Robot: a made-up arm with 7 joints.
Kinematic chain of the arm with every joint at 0, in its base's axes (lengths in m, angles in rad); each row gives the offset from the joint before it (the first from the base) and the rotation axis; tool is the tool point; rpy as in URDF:
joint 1: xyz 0 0 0.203 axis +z
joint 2: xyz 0 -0.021 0.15 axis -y
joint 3: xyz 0 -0.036 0.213 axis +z
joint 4: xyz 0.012 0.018 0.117 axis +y
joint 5: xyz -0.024 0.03 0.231 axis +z
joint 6: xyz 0 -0.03 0.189 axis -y
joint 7: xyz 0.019 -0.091 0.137 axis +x
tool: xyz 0 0 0 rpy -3.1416 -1.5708 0
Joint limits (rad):
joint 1: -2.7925..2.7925
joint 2: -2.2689..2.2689
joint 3: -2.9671..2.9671
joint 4: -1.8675..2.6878
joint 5: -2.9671..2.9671
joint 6: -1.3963..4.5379
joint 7: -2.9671..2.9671
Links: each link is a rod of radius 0.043 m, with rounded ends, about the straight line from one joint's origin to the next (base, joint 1, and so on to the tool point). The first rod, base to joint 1, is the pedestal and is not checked.
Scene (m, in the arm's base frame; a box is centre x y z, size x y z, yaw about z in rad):
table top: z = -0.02
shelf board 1: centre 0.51 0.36 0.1 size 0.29 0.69 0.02 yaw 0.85
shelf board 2: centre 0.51 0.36 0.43 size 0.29 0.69 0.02 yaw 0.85
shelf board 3: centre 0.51 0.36 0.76 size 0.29 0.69 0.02 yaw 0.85
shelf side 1: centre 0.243 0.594 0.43 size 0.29 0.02 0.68 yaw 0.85
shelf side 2: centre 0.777 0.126 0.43 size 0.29 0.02 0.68 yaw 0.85
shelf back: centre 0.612 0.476 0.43 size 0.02 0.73 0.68 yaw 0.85
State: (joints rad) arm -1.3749 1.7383 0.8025 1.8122 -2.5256 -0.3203 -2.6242
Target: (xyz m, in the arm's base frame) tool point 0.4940 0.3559 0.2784
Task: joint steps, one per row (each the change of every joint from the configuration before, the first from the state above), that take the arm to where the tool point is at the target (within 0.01 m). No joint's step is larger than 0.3 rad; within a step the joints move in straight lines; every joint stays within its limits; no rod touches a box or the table.
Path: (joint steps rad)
1: 0.1372 0.1084 -0.0384 0.2340 0.0068 -0.0315 0.0000
2: 0.1373 0.1084 -0.0385 0.2340 0.0069 -0.0316 0.0000
3: 0.1372 0.1084 -0.0384 0.2340 0.0068 -0.0315 0.0000
4: 0.0426 -0.1063 0.2612 0.0488 -0.0713 0.0056 0.0000
5: 0.0426 -0.1063 0.2612 0.0488 -0.0713 0.0056 0.0000
6: 0.0426 -0.1062 0.2613 0.0487 -0.0714 0.0056 0.0000
7: -0.2113 0.0813 -0.0691 -0.2701 0.0345 0.0374 0.0000
8: -0.2113 0.0814 -0.0691 -0.2701 0.0345 0.0374 0.0000
9: -0.2114 0.0814 -0.0691 -0.2701 0.0345 0.0374 0.0000

